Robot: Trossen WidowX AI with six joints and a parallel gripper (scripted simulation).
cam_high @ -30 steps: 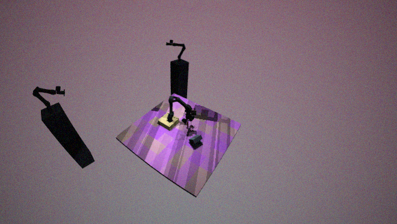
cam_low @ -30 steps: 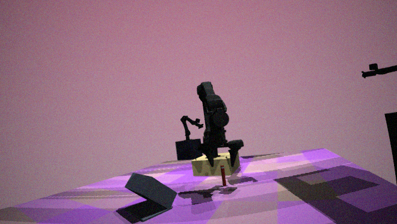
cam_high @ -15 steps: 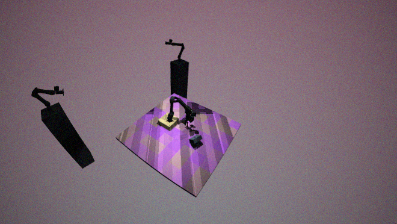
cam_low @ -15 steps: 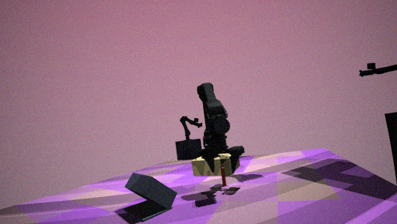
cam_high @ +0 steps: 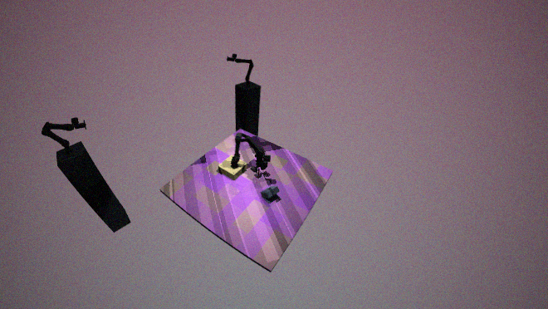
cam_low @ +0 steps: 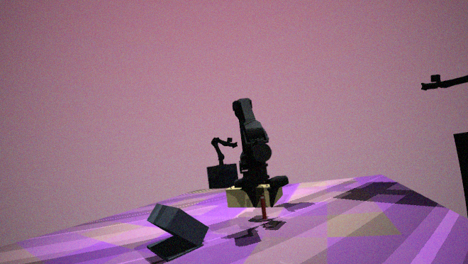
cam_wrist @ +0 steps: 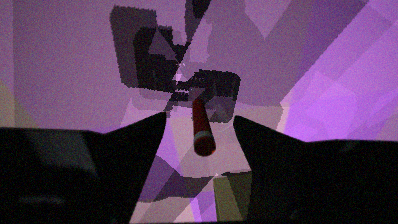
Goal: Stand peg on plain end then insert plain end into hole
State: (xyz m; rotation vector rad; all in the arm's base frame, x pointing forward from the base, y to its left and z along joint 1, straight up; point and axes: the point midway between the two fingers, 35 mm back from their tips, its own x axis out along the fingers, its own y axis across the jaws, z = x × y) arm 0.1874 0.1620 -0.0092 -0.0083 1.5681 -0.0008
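Now: the dark sloped panel 27 cm ahead of my gripper tip, 12 cm to the right of it and 2 cm above it. The rest, counted from my gripper tip: red peg: 2 cm above.
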